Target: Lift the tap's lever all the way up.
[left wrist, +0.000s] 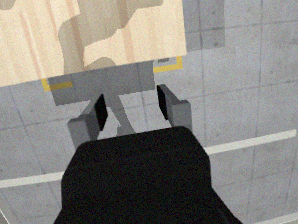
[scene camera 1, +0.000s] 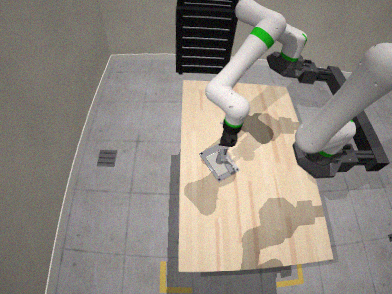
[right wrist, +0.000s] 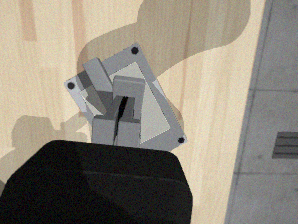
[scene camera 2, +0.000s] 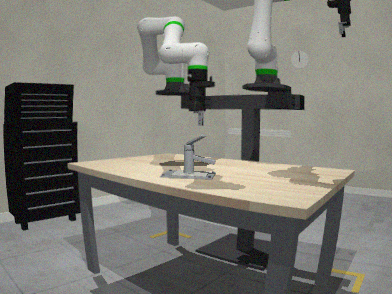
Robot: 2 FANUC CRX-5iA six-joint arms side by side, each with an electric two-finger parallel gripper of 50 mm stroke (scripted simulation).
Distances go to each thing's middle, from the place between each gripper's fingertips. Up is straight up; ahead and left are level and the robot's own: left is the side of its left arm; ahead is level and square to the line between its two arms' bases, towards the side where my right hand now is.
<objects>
I see the grey tap (right wrist: 98, 96) 20 mm behind my right hand, 50 mm to the right of it and 140 mm below it. From my right hand the other things lie so: base plate (right wrist: 174, 137): 10 mm behind, 70 mm to the right, 250 mm below.
Now: the grey tap 430 mm ahead of my left hand, 640 mm to the right of it and 630 mm below it. The rest, counted from my left hand: base plate: 440 mm ahead, 660 mm to the right, 750 mm below.
</objects>
